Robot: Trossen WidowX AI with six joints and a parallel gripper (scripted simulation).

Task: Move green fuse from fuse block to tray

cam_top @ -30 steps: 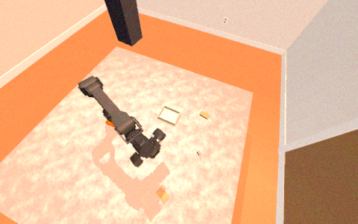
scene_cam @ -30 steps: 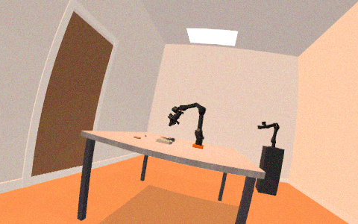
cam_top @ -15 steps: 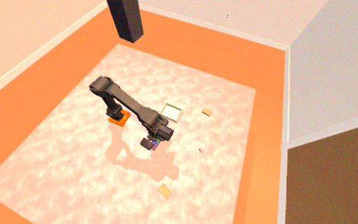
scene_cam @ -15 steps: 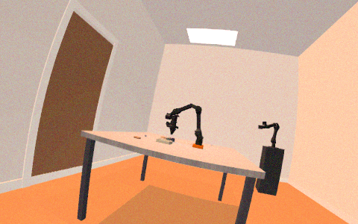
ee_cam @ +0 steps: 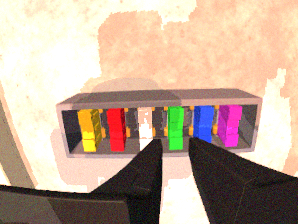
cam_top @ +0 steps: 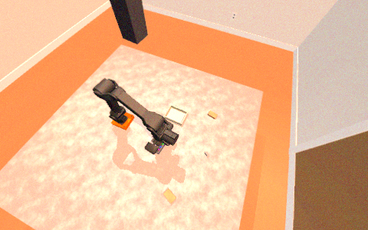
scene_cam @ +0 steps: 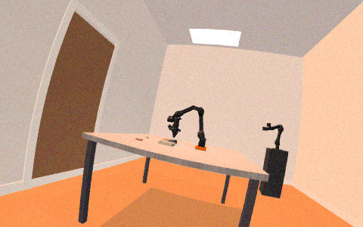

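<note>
Now: gripper tip 40 mm above the green fuse. From my gripper tip the other things lie so: white tray: 210 mm to the left, 60 mm below, 20 mm behind.
</note>
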